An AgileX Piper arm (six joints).
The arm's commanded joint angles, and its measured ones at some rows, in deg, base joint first. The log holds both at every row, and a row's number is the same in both.
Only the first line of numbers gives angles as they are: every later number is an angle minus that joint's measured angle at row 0.
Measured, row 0:
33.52 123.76 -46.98 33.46 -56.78 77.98
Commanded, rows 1 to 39:
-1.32 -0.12 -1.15 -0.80 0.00 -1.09
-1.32 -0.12 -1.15 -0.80 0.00 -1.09
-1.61 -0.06 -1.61 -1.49 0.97 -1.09
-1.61 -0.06 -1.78 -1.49 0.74 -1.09
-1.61 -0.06 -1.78 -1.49 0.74 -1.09
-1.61 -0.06 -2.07 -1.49 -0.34 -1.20
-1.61 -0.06 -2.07 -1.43 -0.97 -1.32
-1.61 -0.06 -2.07 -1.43 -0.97 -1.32
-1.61 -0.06 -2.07 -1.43 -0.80 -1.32
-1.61 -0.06 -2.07 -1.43 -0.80 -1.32
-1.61 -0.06 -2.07 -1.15 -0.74 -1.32
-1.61 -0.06 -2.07 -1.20 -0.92 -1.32
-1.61 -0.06 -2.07 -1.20 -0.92 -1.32
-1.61 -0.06 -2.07 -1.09 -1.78 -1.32
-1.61 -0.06 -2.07 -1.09 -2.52 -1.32
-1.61 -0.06 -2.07 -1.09 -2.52 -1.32
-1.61 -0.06 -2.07 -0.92 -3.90 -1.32
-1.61 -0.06 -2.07 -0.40 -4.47 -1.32
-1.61 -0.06 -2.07 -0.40 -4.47 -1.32
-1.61 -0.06 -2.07 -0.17 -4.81 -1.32
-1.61 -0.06 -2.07 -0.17 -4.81 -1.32
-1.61 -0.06 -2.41 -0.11 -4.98 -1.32
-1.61 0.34 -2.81 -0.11 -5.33 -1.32
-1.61 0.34 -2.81 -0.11 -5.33 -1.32
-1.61 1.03 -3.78 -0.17 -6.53 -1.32
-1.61 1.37 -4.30 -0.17 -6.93 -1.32
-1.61 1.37 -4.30 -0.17 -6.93 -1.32
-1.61 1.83 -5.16 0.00 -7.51 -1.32
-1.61 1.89 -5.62 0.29 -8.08 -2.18
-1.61 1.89 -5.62 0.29 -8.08 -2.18
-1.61 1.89 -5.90 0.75 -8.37 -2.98
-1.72 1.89 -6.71 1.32 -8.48 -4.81
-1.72 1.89 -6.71 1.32 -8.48 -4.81
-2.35 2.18 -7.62 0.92 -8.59 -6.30
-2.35 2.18 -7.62 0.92 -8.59 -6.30
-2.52 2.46 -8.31 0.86 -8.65 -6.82
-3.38 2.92 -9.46 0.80 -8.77 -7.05
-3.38 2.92 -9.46 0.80 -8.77 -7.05
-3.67 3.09 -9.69 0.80 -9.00 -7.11
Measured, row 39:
-0.63 3.15 -5.04 3.04 0.52 -5.16
